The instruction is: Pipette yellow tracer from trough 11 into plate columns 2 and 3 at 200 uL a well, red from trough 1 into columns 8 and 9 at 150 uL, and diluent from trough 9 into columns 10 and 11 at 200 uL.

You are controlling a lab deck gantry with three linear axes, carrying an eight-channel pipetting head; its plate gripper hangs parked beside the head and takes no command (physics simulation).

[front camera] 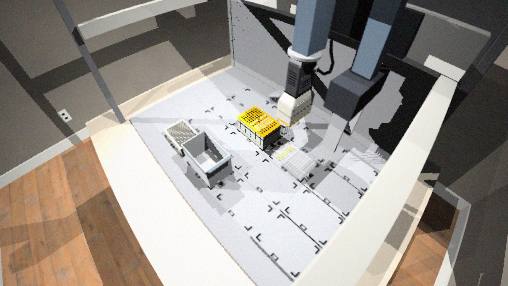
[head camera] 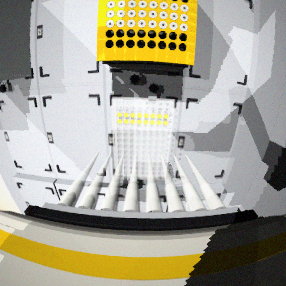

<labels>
A wall (front camera: 384, 121): 74 cm from the lens.
</labels>
